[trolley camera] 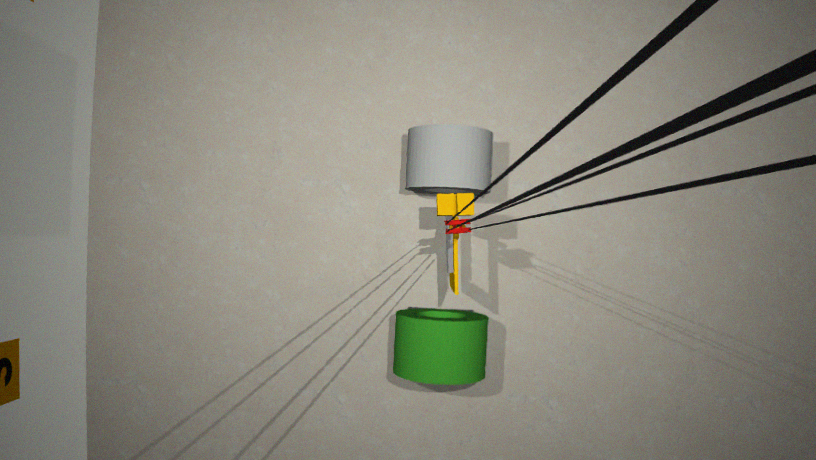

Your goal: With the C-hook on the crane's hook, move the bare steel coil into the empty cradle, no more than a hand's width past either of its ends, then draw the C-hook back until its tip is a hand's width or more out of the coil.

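Observation:
The bare steel coil (449, 158), a light grey cylinder, stands above the middle of the trolley view, its near end facing my C-hook. My C-hook (456, 260) hangs below the red hook block (458, 226), carrying no coil. Its yellow top arm runs nearly straight up and down the view, between the two coils and a little right of their middles. Its yellow counterweight (455, 204) shows just below the grey coil's end. Part of the grey lower arm shows left of the top arm; its tip is hidden. The empty cradle does not show.
A green coil (440, 348) lies below the C-hook in the view, its bore end facing it. Dark ropes run from the hook block to the upper right. A pale strip (45, 228) with a yellow number sign (8, 371) lies along the left edge.

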